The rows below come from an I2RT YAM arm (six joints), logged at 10 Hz.
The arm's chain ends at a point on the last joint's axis. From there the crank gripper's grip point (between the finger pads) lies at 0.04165 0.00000 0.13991 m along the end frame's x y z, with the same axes.
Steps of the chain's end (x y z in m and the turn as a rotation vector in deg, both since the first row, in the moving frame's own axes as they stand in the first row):
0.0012 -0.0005 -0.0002 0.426 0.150 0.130
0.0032 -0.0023 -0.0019 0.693 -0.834 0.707
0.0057 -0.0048 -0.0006 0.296 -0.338 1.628
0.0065 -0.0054 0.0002 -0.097 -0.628 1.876
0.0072 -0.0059 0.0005 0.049 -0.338 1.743
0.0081 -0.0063 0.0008 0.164 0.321 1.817
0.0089 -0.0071 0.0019 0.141 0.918 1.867
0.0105 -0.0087 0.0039 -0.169 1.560 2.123
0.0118 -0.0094 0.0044 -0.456 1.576 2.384
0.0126 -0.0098 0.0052 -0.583 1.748 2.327
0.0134 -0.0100 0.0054 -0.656 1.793 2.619
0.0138 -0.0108 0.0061 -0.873 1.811 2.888
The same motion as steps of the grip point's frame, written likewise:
0.0016 -0.0014 -0.0003 0.426 0.150 0.130
0.0012 -0.0035 -0.0013 0.693 -0.834 0.707
0.0049 -0.0044 -0.0004 0.296 -0.338 1.628
0.0049 -0.0038 0.0006 -0.097 -0.628 1.876
0.0064 -0.0048 0.0007 0.049 -0.338 1.743
0.0089 -0.0054 0.0006 0.164 0.321 1.817
0.0111 -0.0061 0.0012 0.141 0.918 1.867
0.0143 -0.0067 0.0027 -0.169 1.560 2.123
0.0156 -0.0065 0.0032 -0.456 1.576 2.384
0.0168 -0.0066 0.0038 -0.583 1.748 2.327
0.0177 -0.0064 0.0040 -0.656 1.793 2.619
0.0181 -0.0065 0.0047 -0.873 1.811 2.888

